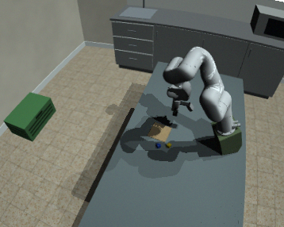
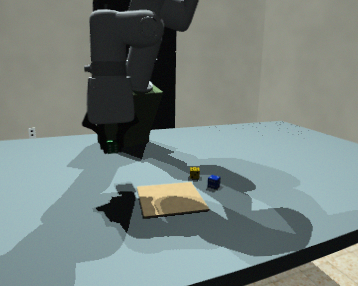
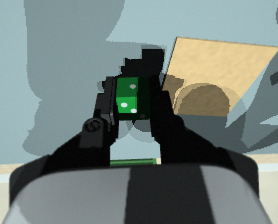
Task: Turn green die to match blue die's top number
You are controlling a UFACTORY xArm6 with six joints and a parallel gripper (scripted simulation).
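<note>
Right now my hand is 90 mm short of the tan mat, 110 mm to the right of it and 120 mm above it. Round my hand: green die 10 mm below; yellow die 10 mm ahead, 220 mm to the left, 110 mm below; blue die 80 mm ahead, 240 mm to the left, 110 mm below.
</note>
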